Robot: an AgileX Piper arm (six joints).
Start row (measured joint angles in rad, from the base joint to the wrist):
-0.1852, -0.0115, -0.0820, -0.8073, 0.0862, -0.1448
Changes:
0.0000, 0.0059, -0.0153, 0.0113, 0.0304, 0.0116
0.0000, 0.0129, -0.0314, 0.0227, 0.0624, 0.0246
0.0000, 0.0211, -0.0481, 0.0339, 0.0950, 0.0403
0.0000, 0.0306, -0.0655, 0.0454, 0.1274, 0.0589
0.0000, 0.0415, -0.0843, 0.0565, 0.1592, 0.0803
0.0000, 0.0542, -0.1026, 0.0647, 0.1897, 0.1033
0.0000, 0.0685, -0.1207, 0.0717, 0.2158, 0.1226
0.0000, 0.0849, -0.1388, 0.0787, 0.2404, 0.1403
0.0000, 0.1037, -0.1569, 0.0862, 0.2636, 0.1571
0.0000, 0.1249, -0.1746, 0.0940, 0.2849, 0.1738
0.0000, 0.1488, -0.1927, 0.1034, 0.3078, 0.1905
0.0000, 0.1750, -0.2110, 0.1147, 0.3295, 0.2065
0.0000, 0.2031, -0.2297, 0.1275, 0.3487, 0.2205
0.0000, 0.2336, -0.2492, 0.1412, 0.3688, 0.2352
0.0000, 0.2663, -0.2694, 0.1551, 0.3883, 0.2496
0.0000, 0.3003, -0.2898, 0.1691, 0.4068, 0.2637
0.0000, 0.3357, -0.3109, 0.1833, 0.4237, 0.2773
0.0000, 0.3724, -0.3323, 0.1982, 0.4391, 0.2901
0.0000, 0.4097, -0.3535, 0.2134, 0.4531, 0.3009
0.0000, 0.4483, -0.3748, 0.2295, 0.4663, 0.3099
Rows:
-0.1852, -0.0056, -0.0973, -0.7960, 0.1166, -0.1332
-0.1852, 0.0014, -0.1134, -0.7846, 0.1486, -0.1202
-0.1852, 0.0096, -0.1301, -0.7734, 0.1812, -0.1045
-0.1852, 0.0191, -0.1475, -0.7619, 0.2136, -0.0859
-0.1852, 0.0300, -0.1663, -0.7508, 0.2454, -0.0645
-0.1852, 0.0427, -0.1846, -0.7426, 0.2759, -0.0415
-0.1852, 0.0570, -0.2027, -0.7356, 0.3020, -0.0222
-0.1852, 0.0734, -0.2208, -0.7286, 0.3266, -0.0045
-0.1852, 0.0922, -0.2389, -0.7211, 0.3498, 0.0123
-0.1852, 0.1134, -0.2566, -0.7133, 0.3711, 0.0290
-0.1852, 0.1373, -0.2747, -0.7039, 0.3940, 0.0457
-0.1852, 0.1635, -0.2930, -0.6926, 0.4157, 0.0617
-0.1852, 0.1916, -0.3117, -0.6798, 0.4349, 0.0757
-0.1852, 0.2221, -0.3312, -0.6661, 0.4550, 0.0904
-0.1852, 0.2548, -0.3514, -0.6522, 0.4745, 0.1048
-0.1852, 0.2888, -0.3718, -0.6382, 0.4930, 0.1189
-0.1852, 0.3242, -0.3929, -0.6240, 0.5099, 0.1325
-0.1852, 0.3609, -0.4143, -0.6091, 0.5253, 0.1453
-0.1852, 0.3982, -0.4355, -0.5939, 0.5393, 0.1561
-0.1852, 0.4368, -0.4568, -0.5778, 0.5525, 0.1651

